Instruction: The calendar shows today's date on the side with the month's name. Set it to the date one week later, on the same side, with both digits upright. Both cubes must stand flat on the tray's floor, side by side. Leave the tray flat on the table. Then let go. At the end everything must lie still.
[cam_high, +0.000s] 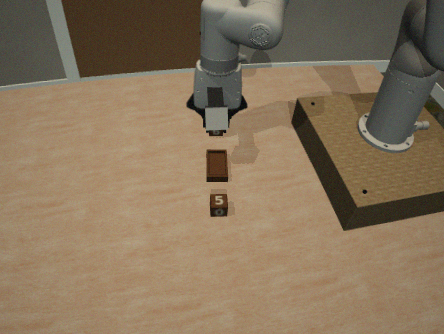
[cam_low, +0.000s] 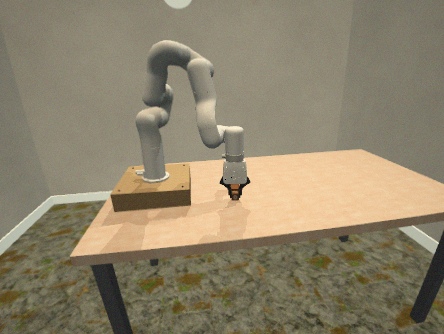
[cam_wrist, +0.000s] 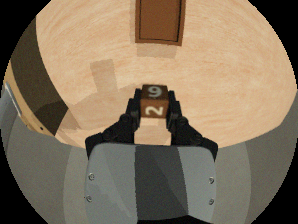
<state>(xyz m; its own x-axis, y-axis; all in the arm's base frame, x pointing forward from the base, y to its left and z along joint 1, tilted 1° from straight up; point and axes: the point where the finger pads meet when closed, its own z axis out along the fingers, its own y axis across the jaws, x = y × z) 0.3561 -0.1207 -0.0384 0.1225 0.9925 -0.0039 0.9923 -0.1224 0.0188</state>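
Now: hand 1 cm above the cube. Also, from my hand: brown tray: 1 cm ahead, 11 cm to the left, 3 cm below.
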